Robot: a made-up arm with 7 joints. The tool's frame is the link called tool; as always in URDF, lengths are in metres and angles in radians. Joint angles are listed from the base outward. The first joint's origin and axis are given. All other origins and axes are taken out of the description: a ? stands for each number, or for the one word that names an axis. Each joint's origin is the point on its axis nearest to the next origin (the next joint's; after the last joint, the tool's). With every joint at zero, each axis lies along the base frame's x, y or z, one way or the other. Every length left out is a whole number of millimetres.
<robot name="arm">
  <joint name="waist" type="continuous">
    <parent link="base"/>
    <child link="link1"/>
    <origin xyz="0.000 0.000 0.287" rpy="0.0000 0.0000 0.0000"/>
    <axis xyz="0 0 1"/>
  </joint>
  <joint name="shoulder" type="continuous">
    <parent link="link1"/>
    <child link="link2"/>
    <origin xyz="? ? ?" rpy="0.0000 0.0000 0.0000"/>
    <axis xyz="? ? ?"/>
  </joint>
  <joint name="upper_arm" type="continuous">
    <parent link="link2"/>
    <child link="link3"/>
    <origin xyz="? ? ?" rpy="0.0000 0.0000 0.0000"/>
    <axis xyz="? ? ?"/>
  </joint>
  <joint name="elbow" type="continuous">
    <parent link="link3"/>
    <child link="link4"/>
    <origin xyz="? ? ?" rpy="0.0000 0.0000 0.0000"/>
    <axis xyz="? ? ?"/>
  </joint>
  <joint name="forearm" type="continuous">
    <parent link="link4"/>
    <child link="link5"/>
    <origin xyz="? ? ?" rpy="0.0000 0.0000 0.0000"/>
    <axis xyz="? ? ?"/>
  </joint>
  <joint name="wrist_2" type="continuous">
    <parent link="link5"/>
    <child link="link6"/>
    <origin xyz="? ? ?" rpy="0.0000 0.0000 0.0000"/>
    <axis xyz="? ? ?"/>
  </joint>
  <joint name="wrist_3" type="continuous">
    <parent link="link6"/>
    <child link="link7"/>
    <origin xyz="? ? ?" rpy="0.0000 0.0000 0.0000"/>
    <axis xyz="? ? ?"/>
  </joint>
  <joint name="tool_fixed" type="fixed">
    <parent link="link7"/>
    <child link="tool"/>
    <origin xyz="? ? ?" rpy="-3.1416 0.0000 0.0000"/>
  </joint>
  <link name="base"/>
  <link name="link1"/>
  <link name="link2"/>
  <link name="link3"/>
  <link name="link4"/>
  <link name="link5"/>
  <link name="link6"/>
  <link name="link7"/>
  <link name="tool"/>
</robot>
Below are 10 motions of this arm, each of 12 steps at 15 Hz.
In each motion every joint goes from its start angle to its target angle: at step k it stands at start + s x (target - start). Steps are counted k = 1, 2, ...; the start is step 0. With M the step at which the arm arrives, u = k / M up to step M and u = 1 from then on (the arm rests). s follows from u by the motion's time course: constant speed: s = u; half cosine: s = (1 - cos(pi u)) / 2; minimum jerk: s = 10 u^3 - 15 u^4 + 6 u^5.
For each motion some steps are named. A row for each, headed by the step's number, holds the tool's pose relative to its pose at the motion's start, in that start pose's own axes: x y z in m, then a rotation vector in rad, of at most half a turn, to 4 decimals.
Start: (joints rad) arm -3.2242 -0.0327 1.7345 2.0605 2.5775 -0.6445 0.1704
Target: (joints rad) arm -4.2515 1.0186 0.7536 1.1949 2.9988 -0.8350 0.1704
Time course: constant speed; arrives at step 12
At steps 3, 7, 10, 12:
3: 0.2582 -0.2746 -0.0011 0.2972 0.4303 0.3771
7: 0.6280 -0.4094 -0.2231 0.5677 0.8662 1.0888
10: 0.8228 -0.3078 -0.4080 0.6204 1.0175 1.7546
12: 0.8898 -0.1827 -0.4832 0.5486 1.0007 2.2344

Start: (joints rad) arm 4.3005 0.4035 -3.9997 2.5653 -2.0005 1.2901 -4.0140
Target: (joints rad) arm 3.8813 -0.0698 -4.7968 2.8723 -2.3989 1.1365 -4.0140
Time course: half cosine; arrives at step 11
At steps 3, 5, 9, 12:
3: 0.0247 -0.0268 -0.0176 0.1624 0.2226 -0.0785
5: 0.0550 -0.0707 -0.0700 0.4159 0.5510 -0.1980
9: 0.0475 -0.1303 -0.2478 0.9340 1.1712 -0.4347
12: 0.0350 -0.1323 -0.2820 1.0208 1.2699 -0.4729

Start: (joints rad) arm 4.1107 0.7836 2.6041 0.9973 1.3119 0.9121 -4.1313
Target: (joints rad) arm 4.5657 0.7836 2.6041 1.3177 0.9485 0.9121 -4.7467
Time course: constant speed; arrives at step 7
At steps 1, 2, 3, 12:
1: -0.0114 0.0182 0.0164 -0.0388 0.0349 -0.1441
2: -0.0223 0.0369 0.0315 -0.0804 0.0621 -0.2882
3: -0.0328 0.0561 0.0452 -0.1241 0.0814 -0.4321
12: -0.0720 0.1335 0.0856 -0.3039 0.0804 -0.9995

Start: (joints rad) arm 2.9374 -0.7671 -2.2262 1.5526 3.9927 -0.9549 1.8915
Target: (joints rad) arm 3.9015 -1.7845 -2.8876 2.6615 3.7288 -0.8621 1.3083
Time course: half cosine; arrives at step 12
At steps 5, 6, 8, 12:
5: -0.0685 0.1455 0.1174 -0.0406 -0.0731 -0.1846
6: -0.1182 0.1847 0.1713 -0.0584 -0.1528 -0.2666
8: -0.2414 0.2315 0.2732 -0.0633 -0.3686 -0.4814
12: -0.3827 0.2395 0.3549 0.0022 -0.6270 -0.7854

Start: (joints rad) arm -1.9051 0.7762 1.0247 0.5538 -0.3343 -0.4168 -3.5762
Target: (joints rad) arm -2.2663 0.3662 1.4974 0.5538 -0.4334 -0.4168 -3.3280
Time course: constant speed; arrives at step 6
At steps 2, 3, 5, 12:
2: -0.0659 0.0145 -0.0455 0.0610 -0.0937 -0.0734
3: -0.0921 0.0267 -0.0649 0.0898 -0.1271 -0.1141
5: -0.1308 0.0583 -0.0929 0.1428 -0.1661 -0.1994
12: -0.1434 0.0761 -0.1002 0.1667 -0.1713 -0.2424

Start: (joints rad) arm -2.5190 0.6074 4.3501 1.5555 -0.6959 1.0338 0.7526
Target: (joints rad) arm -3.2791 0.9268 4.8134 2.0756 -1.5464 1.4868 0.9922
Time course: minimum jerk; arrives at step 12
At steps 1, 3, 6, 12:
1: 0.0006 0.0000 -0.0001 -0.0060 0.0029 -0.0010
3: 0.0119 -0.0008 -0.0027 -0.1224 0.0602 -0.0189
6: 0.0485 -0.0260 -0.0066 -0.5763 0.3034 -0.0796
12: 0.0650 -0.0997 0.0186 -1.0545 0.6572 -0.1341

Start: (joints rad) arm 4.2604 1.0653 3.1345 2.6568 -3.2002 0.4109 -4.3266
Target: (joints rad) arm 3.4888 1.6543 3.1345 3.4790 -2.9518 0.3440 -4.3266
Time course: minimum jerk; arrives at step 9
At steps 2, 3, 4, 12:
2: 0.0631 0.0582 0.0188 -0.0826 0.0748 -0.0144
3: 0.1867 0.1545 0.0287 -0.2207 0.2159 -0.0253
4: 0.3746 0.2740 -0.0097 -0.3989 0.4329 -0.0096
12: 0.8461 0.5206 -0.5010 -0.8186 1.2268 0.2871

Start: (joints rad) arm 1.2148 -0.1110 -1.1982 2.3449 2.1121 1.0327 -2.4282
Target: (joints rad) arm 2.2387 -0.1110 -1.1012 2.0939 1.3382 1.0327 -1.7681
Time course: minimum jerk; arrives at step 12
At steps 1, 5, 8, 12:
1: -0.0010 -0.0020 0.0012 0.0029 0.0007 0.0065
5: -0.0309 -0.1522 0.0858 0.2283 0.0579 0.4196
8: 0.0476 -0.3605 0.1874 0.6144 0.1507 0.8538
12: 0.1288 -0.4479 0.2189 0.8274 0.2002 1.0021

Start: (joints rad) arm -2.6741 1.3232 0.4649 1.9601 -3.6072 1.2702 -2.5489
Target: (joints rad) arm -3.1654 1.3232 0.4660 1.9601 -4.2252 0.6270 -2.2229
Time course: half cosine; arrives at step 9
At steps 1, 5, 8, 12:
1: 0.0058 0.0090 -0.0034 -0.0060 -0.0170 -0.0024
5: 0.1308 0.1696 -0.1003 -0.2020 -0.3137 -0.0651
8: 0.2374 0.2643 -0.2031 -0.4255 -0.4823 -0.1221
12: 0.2465 0.2708 -0.2123 -0.4458 -0.4938 -0.1269

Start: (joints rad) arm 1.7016 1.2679 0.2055 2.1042 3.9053 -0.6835 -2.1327
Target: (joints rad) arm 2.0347 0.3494 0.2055 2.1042 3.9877 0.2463 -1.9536
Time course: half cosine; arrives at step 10
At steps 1, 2, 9, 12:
1: -0.0114 -0.0102 -0.0045 0.0329 0.0072 -0.0138
2: -0.0462 -0.0387 -0.0192 0.1296 0.0243 -0.0522
9: -0.5651 -0.1531 -0.4263 1.3763 -0.2519 -0.2418
12: -0.5778 -0.1480 -0.4432 1.4090 -0.2717 -0.2374

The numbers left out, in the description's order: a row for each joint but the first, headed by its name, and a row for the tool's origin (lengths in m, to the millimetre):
shoulder: xyz 0.000 0.000 0.000, axis 0 1 0
upper_arm: xyz 0.000 0.000 0.358, axis 0 0 1
elbow: xyz 0.077 0.000 0.000, axis 0 -1 0
forearm: xyz 0.091 0.000 -0.403, axis 0 0 -1
wrist_2: xyz 0.000 0.000 0.000, axis 0 1 0
wrist_3: xyz 0.113 0.000 -0.144, axis 0 0 -1
tool: xyz 0.000 0.000 0.000

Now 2 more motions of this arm.
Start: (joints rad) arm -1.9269 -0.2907 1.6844 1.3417 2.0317 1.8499 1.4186
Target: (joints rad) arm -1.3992 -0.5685 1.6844 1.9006 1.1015 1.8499 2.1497
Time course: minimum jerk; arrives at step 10
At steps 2, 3, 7, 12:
2: 0.0058 0.0062 0.0301 -0.0495 0.0749 0.0391
3: 0.0172 0.0208 0.0827 -0.1294 0.2157 0.1032
7: 0.0930 0.1911 0.3491 -0.2979 1.1748 0.2315
12: 0.1059 0.2469 0.3957 -0.2410 1.3818 0.1743

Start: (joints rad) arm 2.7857 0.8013 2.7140 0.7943 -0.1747 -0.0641 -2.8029
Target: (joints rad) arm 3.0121 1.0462 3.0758 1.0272 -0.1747 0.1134 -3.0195
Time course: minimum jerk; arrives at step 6
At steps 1, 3, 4, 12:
1: -0.0039 0.0107 -0.0040 -0.0196 -0.0045 -0.0132
3: -0.0512 0.1402 -0.0843 -0.2692 -0.0869 -0.1785
4: -0.0764 0.2055 -0.1591 -0.4173 -0.1600 -0.2739
12: -0.0921 0.2425 -0.2231 -0.5198 -0.2230 -0.3385

